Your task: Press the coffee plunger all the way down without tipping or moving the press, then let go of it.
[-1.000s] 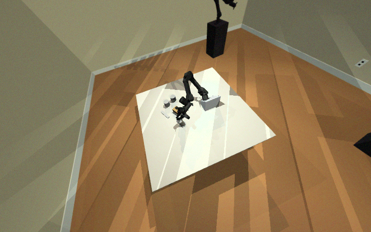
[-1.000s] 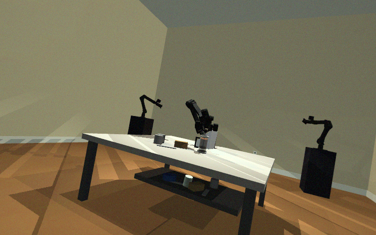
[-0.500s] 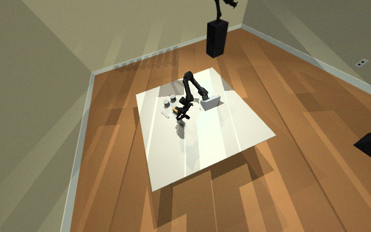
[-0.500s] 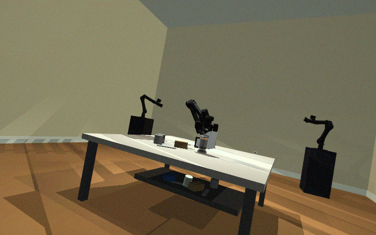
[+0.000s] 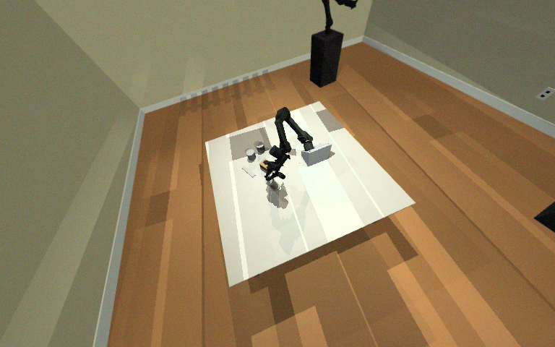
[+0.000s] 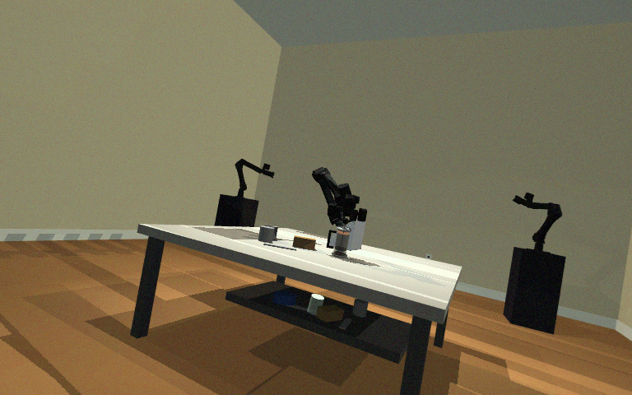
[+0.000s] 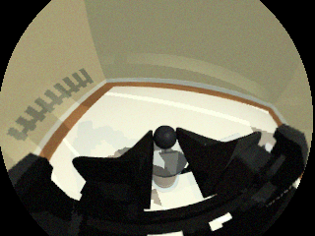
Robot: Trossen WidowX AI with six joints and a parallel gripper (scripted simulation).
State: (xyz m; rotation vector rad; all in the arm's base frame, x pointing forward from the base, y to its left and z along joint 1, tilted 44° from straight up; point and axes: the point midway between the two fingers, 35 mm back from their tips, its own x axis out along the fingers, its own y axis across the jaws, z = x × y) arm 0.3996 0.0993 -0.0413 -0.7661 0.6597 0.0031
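Right now the coffee press is 80 mm below my gripper tip, 20 mm to the right of it and 20 mm behind it.
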